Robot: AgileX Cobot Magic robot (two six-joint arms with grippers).
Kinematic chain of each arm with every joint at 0, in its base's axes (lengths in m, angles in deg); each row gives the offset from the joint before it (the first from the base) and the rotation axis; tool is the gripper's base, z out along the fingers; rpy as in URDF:
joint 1: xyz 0 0 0.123 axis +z
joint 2: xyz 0 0 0 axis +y
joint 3: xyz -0.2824 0 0.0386 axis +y
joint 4: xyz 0.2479 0 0.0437 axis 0.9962 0 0.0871
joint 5: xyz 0 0 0 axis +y
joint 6: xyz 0.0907 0 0.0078 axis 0.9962 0 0.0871
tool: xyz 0 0 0 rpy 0 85 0
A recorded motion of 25 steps. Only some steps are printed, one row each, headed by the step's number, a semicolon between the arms.
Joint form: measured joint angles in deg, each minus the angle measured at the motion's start. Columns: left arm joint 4, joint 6, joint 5, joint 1, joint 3, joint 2; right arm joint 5, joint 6, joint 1, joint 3, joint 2, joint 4.
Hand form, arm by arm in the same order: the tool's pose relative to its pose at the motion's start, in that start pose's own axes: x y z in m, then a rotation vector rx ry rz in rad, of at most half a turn. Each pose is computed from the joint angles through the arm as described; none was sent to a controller.
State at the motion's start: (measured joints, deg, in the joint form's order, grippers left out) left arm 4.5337 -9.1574 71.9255 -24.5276 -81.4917 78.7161; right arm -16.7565 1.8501 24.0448 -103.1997 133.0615 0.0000
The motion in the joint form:
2: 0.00 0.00 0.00 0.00 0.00 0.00; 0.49 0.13 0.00 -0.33 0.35 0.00
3: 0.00 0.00 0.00 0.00 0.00 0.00; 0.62 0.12 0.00 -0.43 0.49 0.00
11: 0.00 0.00 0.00 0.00 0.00 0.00; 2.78 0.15 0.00 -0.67 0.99 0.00
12: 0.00 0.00 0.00 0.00 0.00 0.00; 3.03 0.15 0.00 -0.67 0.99 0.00
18: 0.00 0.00 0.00 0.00 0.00 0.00; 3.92 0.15 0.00 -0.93 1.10 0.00
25: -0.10 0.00 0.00 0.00 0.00 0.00; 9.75 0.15 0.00 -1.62 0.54 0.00
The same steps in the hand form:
2: 0.0000 0.0000 0.0000 0.0000 0.0000 0.0000; 0.0021 -0.0001 0.0013 0.0003 0.0089 0.0023
3: 0.0000 0.0000 0.0000 0.0000 0.0000 0.0000; 0.0030 -0.0001 0.0017 0.0004 0.0119 0.0021
11: 0.0000 0.0000 0.0000 0.0000 0.0000 0.0000; 0.0097 -0.0003 0.0032 0.0018 0.0541 0.0026
12: 0.0000 0.0000 0.0000 0.0000 0.0000 0.0000; 0.0101 -0.0003 0.0031 0.0020 0.0584 0.0026
18: 0.0000 0.0000 0.0000 0.0000 0.0000 0.0000; 0.0110 -0.0004 0.0036 0.0024 0.0713 0.0026
25: 0.0000 -0.0001 0.0000 0.0016 0.0003 -0.0005; 0.0109 -0.0004 0.0018 0.0051 0.1512 0.0026

